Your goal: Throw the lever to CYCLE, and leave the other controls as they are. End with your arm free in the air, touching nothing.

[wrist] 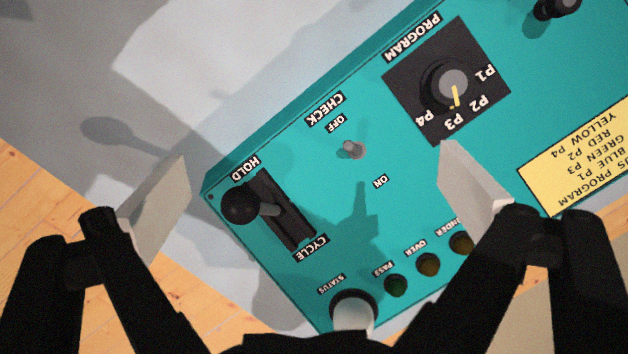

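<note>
A teal control panel lies tilted across the wrist view. Its lever has a black ball knob and a short grey rod in a dark slot, and leans toward the HOLD end. The CYCLE label is at the slot's other end. My gripper is wide open and empty, above the panel. The lever knob shows between the two fingers, nearer the left finger, and no contact shows. How high the fingertips are over the knob is hard to tell.
The CHECK toggle leans toward OFF. The PROGRAM knob points at P3. A whitish STATUS dome, several small lamps, a yellow chart and a black control are also on the panel. Wooden planks show beside a grey surface.
</note>
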